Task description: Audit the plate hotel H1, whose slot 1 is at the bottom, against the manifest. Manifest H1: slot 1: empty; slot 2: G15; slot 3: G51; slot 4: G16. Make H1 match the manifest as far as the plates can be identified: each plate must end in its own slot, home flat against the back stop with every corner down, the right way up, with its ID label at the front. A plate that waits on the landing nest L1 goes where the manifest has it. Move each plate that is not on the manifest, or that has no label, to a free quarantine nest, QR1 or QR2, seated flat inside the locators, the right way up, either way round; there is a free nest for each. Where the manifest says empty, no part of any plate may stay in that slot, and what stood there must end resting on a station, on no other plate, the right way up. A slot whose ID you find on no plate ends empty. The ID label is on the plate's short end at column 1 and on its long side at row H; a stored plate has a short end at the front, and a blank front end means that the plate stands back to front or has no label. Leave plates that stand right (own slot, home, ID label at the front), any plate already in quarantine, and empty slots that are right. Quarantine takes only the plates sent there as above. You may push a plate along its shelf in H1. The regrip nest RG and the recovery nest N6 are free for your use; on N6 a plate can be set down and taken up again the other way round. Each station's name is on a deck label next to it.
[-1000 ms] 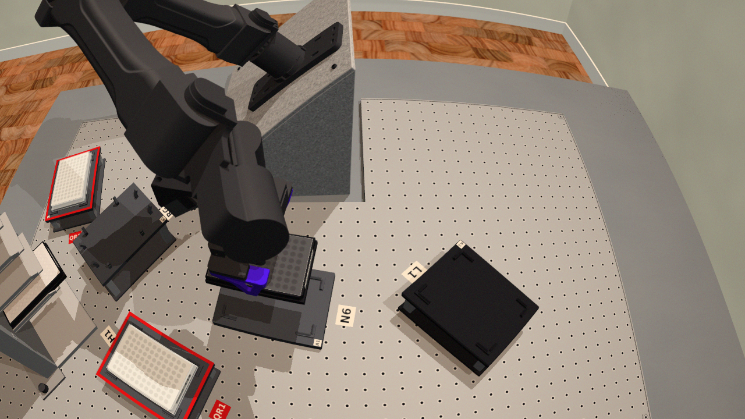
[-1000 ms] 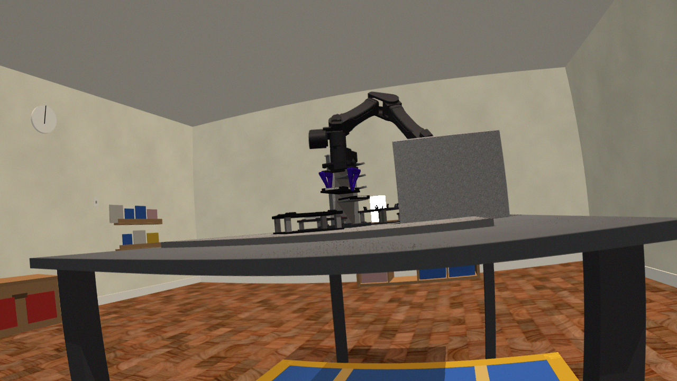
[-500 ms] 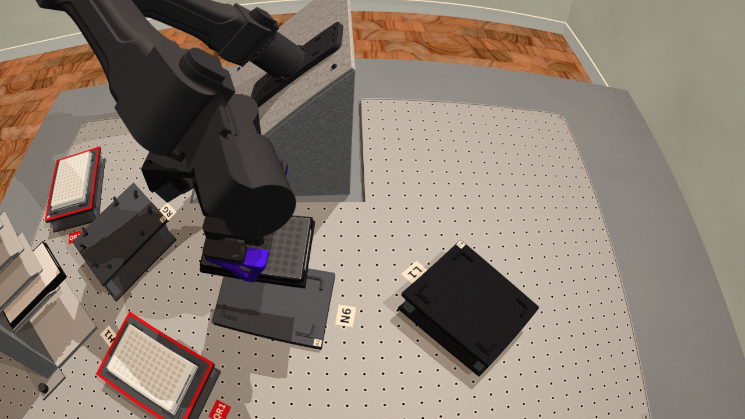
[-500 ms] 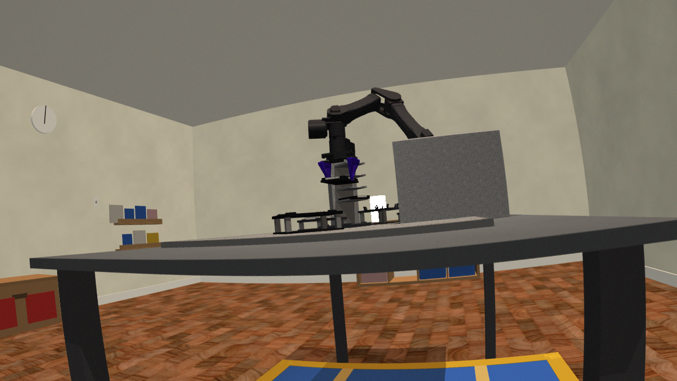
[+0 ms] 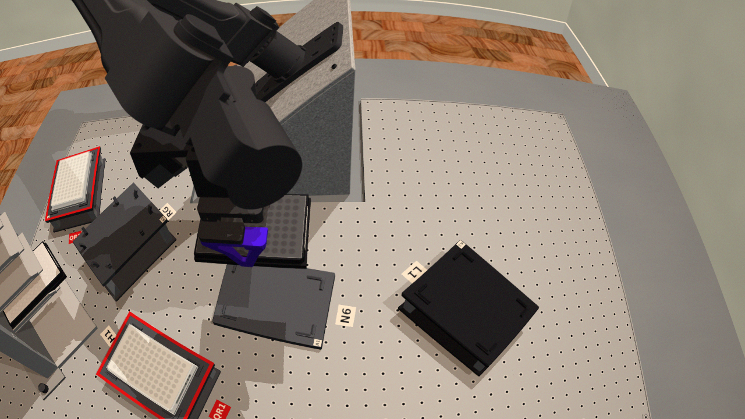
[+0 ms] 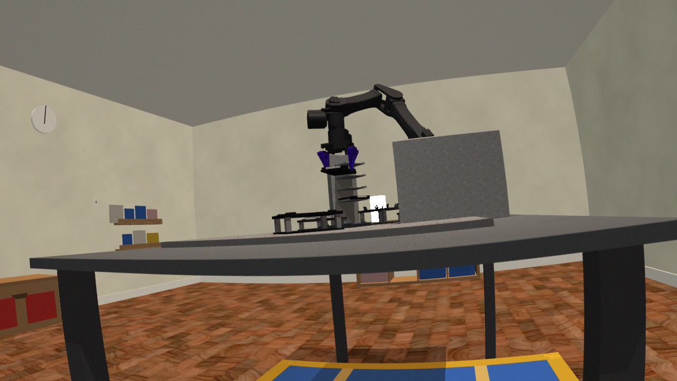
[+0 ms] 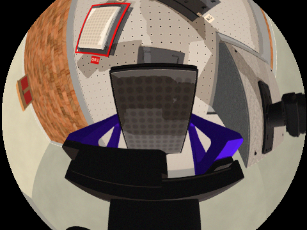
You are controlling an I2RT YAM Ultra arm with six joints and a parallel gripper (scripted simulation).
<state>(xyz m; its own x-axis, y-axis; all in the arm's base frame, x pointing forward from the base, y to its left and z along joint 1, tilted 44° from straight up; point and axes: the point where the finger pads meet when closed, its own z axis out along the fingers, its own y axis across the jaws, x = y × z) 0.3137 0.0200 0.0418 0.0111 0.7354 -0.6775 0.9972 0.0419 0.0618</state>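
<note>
Now: the regrip nest RG 28 cm to the right of my hand, 14 cm below it and 7 cm behind it. The rest, counted from my hand: quarantine nest QR1: 17 cm to the right, 16 cm below, 14 cm ahead; N6 deck label: 20 cm below, 10 cm to the left, 1 cm ahead; recovery nest N6: 19 cm below, 1 cm behind.
</note>
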